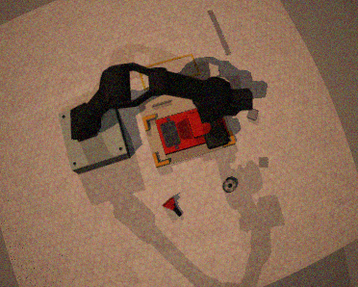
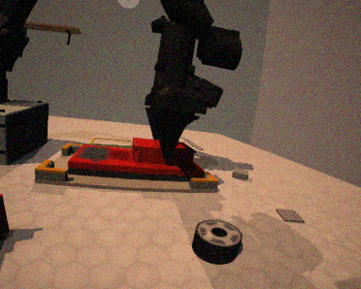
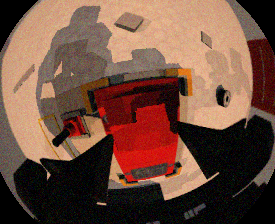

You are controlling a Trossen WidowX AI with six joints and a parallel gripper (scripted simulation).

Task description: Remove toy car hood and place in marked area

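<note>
Right now the hood is right at my gripper tip. Also, from my gripper tip: black wheel 20 cm to the right, 3 cm below, 1 cm ahead.
</note>
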